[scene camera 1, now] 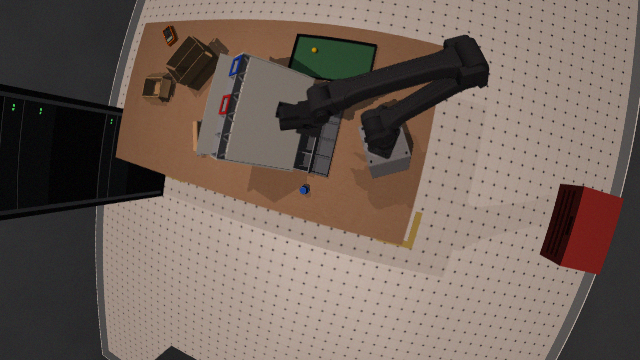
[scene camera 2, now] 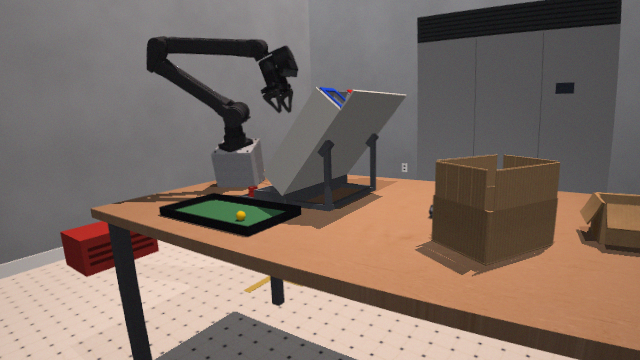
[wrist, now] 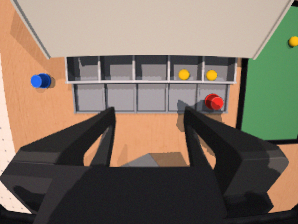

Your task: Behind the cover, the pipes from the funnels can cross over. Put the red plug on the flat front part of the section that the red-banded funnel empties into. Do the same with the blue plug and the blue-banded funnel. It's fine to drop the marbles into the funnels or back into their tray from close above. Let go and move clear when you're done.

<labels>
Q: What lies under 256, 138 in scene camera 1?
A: A sloped grey cover.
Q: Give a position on a sloped grey cover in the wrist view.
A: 241, 36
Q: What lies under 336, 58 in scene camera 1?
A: A green tray.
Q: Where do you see a green tray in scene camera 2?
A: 260, 215
</labels>
